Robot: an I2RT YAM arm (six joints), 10 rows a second.
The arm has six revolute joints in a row. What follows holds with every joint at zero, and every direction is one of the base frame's. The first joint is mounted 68 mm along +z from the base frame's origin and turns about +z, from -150 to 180 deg. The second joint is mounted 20 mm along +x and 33.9 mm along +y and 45.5 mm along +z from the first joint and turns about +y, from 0 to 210 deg. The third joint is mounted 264 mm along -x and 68.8 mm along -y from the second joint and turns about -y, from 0 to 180 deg. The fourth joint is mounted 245 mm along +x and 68.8 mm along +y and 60 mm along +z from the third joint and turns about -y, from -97 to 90 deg. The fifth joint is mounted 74 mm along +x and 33.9 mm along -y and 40.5 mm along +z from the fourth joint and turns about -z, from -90 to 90 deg. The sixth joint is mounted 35.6 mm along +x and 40.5 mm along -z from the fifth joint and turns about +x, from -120 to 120 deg. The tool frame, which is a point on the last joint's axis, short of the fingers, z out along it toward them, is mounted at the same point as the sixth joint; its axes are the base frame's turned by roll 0, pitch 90 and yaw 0 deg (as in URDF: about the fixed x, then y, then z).
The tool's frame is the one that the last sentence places.
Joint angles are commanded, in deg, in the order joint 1, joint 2, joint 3, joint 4, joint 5, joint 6. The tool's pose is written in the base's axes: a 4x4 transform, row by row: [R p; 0 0 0 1], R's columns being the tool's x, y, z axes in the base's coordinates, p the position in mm. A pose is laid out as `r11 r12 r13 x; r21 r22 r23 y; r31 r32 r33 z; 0 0 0 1`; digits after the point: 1 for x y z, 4 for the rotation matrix.
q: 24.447, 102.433, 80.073, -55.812, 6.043, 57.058
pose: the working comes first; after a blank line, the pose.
Where each joint sits with the arm in this pose, in the base's axes (m; each line is computed from the numbers above, not from the rounded line before):
joint 1: 0.0000 0.0000 0.0680
joint 2: 0.0042 0.0391 0.1135
joint 3: 0.0844 0.0000 0.3713
joint 4: 0.2830 0.1659 0.3336
joint 5: 0.3469 0.1577 0.2695
joint 6: 0.3190 0.1409 0.2265
the tool: 0.3190 0.1409 0.2265

-0.8134 0.5346 0.2291 319.0; 0.5470 0.8371 -0.0115 140.9; -0.1979 0.1160 -0.9733 226.5; 0 0 0 1
